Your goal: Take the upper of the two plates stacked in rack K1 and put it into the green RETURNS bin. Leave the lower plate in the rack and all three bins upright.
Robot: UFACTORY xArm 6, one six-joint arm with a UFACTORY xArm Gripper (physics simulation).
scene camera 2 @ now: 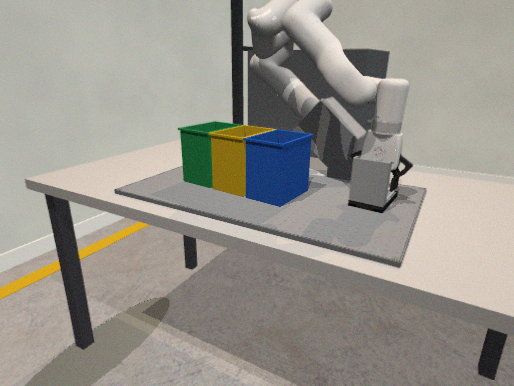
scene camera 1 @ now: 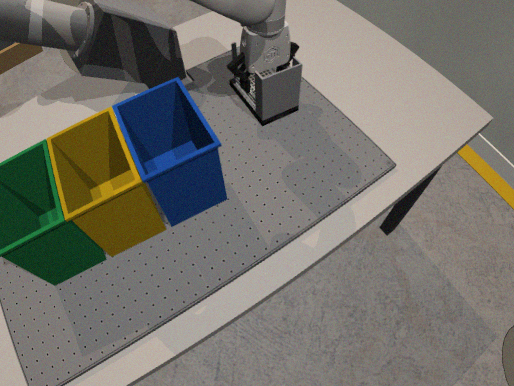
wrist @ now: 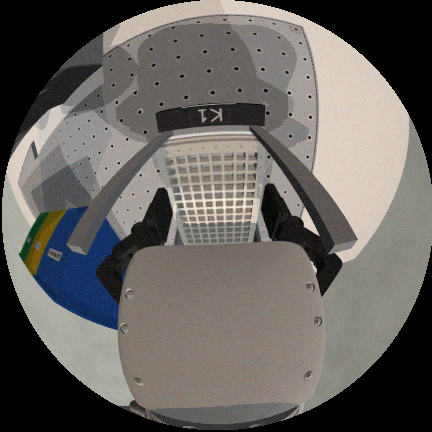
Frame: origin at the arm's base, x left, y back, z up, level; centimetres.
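Seen in the pictures: gripper, fingertip midpoint: (wrist: 215, 197); arm's base, origin of the base link: (scene camera 2: 312, 113) (scene camera 1: 81, 30).
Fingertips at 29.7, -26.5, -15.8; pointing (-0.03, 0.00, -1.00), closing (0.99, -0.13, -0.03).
Pixels of each thing's middle, then the offset from my fingertips to it, as dx, dy, dz. Level surfaces: height alone.
- Rack K1, body centre: (wrist: 212, 216) (scene camera 1: 262, 75) (scene camera 2: 376, 178) -0.2, +0.1, +2.5
- green bin, body centre: (scene camera 1: 47, 217) (scene camera 2: 212, 153) (wrist: 45, 252) -53.2, -5.5, +4.5
- yellow bin, body centre: (scene camera 1: 108, 186) (wrist: 59, 260) (scene camera 2: 243, 159) -40.2, -7.1, +4.5
- blue bin, body centre: (scene camera 1: 173, 154) (wrist: 84, 270) (scene camera 2: 278, 165) -27.1, -8.6, +4.5
- perforated board, its level: dz -4.4
Rack K1 (scene camera 1: 279, 95) (scene camera 2: 369, 181) (wrist: 240, 118) stands upright at the far end of the board, its tall grey panel facing the scene cameras. In the wrist view, a pale plate with a square grid of holes (wrist: 214, 189) lies in the rack. The lower plate cannot be told apart beneath it. My gripper (scene camera 1: 265, 73) (wrist: 215, 197) is open and empty, low over the rack, with one black finger on each long side of the plate. The fingertips are partly hidden in the scene views. The green bin (scene camera 1: 75, 256) (scene camera 2: 196, 159) (wrist: 30, 241) stands upright, farthest from the rack.
The yellow bin (scene camera 1: 120, 220) (scene camera 2: 229, 166) (wrist: 45, 242) and blue bin (scene camera 1: 191, 186) (scene camera 2: 277, 172) (wrist: 82, 270) stand upright beside the green one, blue nearest the rack. Two grey rack posts (wrist: 117, 192) (wrist: 307, 192) rise outside my fingers. The perforated board (scene camera 1: 310, 190) (scene camera 2: 330, 227) lies on the table.
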